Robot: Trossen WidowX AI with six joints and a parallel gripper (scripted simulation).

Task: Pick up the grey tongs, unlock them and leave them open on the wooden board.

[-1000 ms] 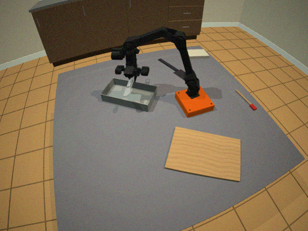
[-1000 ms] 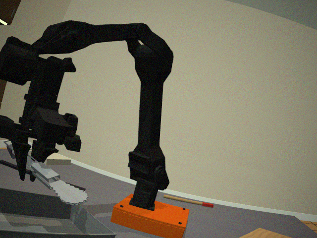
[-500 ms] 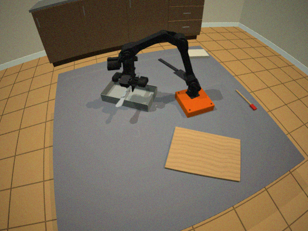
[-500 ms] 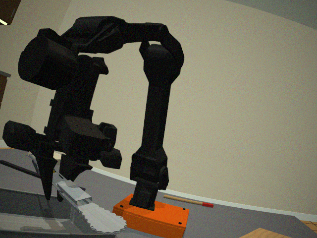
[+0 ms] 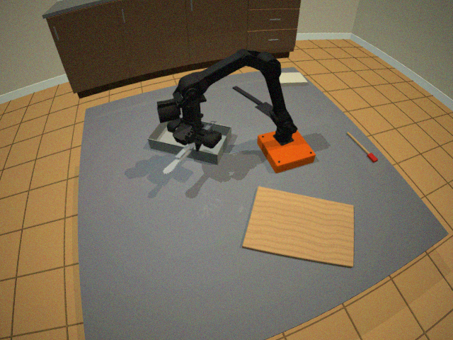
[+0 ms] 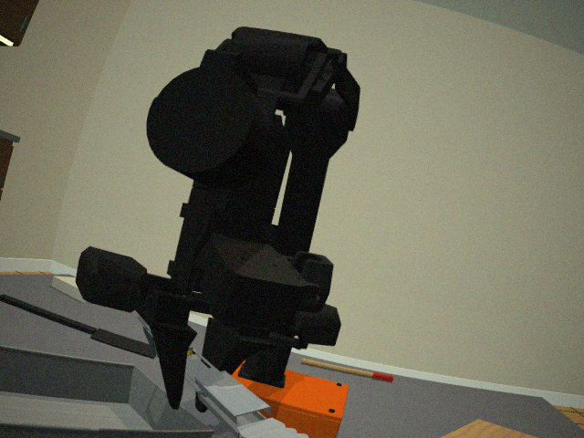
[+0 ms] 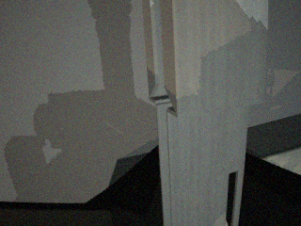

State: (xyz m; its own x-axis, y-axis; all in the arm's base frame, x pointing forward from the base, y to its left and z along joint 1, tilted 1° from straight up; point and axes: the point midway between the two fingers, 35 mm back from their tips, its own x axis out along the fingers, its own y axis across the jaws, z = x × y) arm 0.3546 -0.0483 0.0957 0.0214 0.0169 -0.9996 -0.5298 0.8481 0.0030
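The yellow lock tab lies 40 mm above my gripper tip, 20 mm to the right of it and 20 mm behind it. From my gripper tip the other things lie so: wooden board 390 mm to the left, 200 mm behind, 90 mm below; black spatula 440 mm behind, 270 mm to the right, 100 mm below; grey roasting tin 150 mm to the right, 70 mm below, 30 mm behind.
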